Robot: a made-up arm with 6 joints.
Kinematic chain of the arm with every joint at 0, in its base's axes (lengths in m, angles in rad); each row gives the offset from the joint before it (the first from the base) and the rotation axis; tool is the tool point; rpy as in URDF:
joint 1: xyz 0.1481 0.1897 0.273 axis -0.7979 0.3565 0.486
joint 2: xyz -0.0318 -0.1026 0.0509 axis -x
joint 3: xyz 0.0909 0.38 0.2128 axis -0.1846 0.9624 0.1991
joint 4: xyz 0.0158 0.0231 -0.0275 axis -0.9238 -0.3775 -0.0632
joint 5: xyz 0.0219 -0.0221 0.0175 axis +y
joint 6: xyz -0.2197 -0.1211 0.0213 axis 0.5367 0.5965 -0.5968
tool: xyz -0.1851 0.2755 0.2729 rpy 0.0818 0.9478 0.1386
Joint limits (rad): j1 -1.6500..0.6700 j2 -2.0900..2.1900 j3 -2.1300..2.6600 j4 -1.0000..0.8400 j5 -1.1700..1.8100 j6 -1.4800..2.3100
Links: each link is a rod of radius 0.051 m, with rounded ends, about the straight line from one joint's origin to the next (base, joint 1, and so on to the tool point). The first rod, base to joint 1, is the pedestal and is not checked.
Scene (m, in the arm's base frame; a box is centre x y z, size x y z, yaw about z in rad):
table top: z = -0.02
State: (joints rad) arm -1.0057 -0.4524 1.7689 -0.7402 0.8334 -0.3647
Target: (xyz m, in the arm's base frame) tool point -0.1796 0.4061 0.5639
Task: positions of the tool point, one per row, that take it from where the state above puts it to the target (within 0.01 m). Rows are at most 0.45 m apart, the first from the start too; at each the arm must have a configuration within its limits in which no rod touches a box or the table.
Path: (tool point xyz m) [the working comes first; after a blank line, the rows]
Joints at the target: -1.3410 -0.9453 0.2003 0.1471 -0.8203 -0.9948
Straight joint move there: clear.

1: 0.2198 -0.5161 0.7497
2: -0.1887 -0.5876 0.6660
3: -0.5217 -0.3986 0.5214
4: -0.6344 -0.0456 0.4330
5: -0.4927 0.2802 0.4618
6: -0.1796 0.4061 0.5639

